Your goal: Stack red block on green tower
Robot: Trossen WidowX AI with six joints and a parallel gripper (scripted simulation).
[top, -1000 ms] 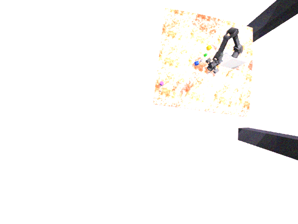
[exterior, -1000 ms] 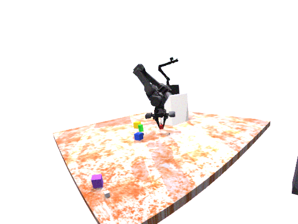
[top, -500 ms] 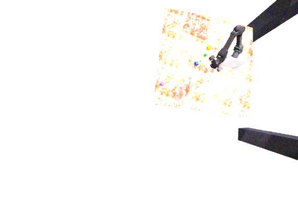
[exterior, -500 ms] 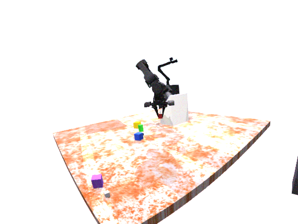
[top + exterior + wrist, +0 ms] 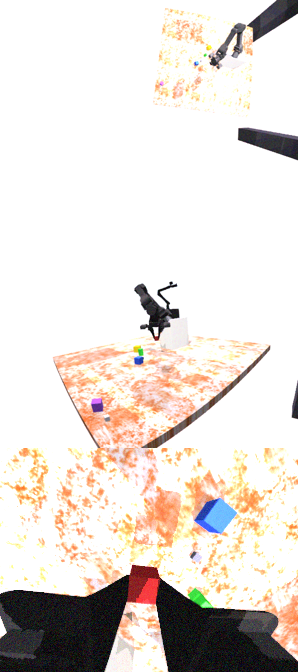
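Right now my gripper tip is 50 mm past the yellow block, 260 mm to the left of it and 110 mm above it. Round my gripper tip: purple block: 560 mm ahead, 220 mm to the left, 110 mm below; then blue block: 130 mm ahead, 40 mm to the right, 110 mm below; then red block: 10 mm above.
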